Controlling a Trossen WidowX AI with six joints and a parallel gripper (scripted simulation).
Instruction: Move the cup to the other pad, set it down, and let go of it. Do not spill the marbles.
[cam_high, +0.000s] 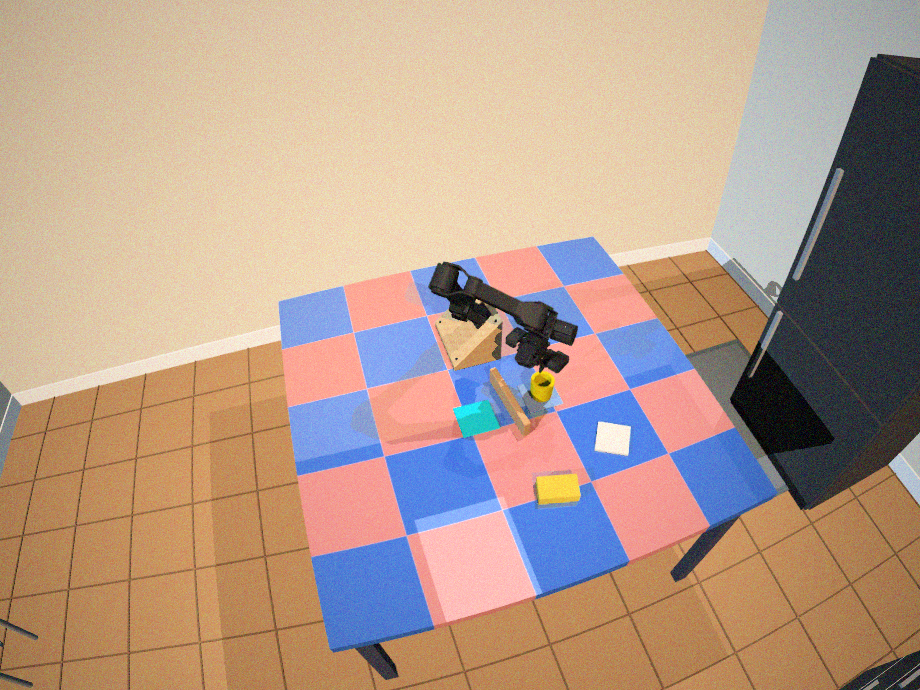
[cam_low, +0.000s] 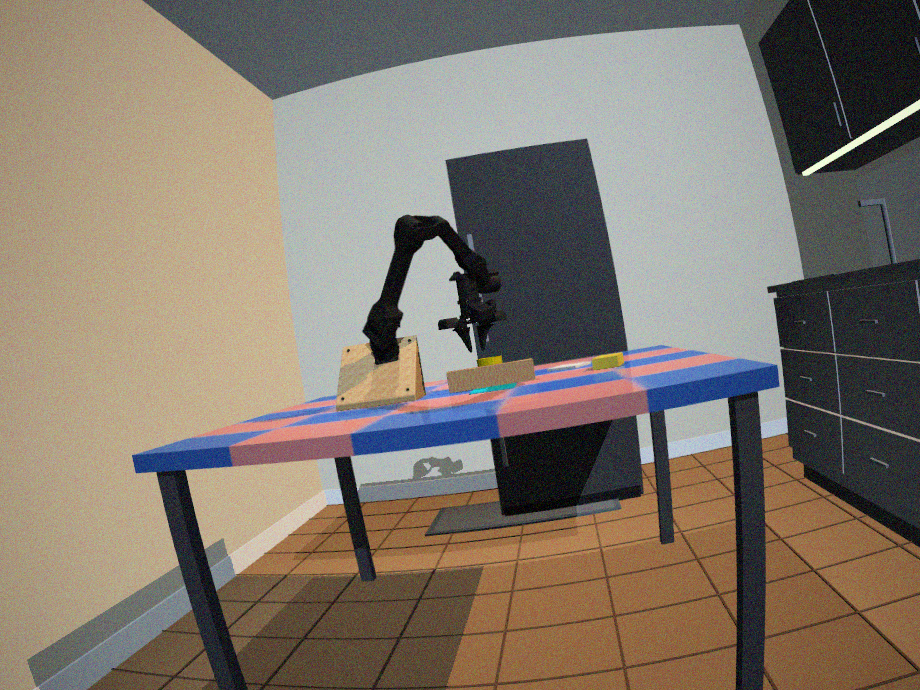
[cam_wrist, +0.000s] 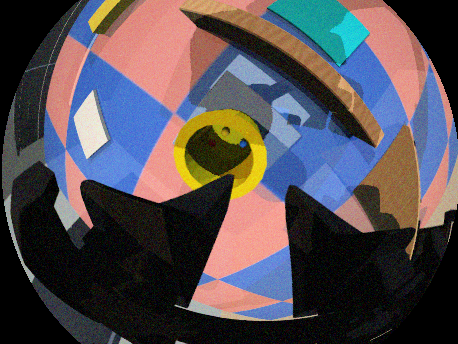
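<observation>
Now: gripper tip 6 cm above the yellow cup, 3 cm short of it and 1 cm to the right of it. Also, from my gripper tip: cyan pad (20 cm to the right, 10 cm below, 3 cm ahead); wooden bar (9 cm to the right, 8 cm below, 3 cm ahead); red marble (8 cm below, 4 cm ahead, 3 cm to the left).
</observation>
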